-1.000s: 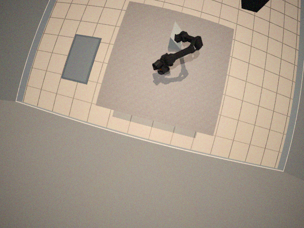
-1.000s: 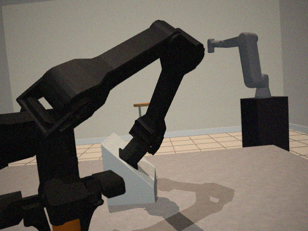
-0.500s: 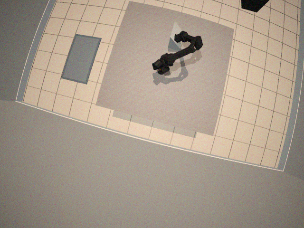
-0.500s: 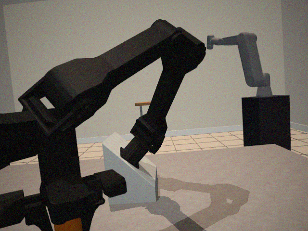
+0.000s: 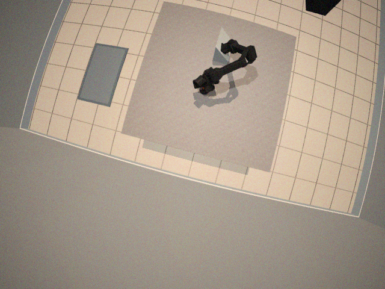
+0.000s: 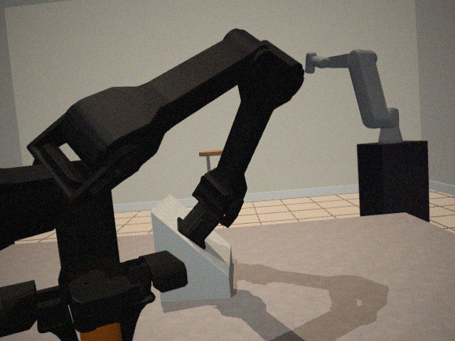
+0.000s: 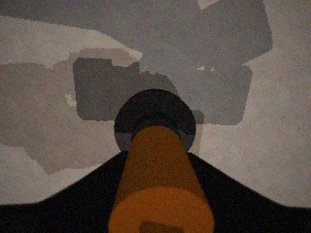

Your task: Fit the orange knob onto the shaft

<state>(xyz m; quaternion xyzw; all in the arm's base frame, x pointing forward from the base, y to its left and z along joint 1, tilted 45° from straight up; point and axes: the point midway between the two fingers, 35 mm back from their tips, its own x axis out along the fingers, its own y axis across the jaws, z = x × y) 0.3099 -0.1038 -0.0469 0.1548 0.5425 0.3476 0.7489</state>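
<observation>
Right now my gripper tip is 2 cm below the orange knob. From my gripper tip the other things lie so: dark round pedestal (4 cm below).
</observation>
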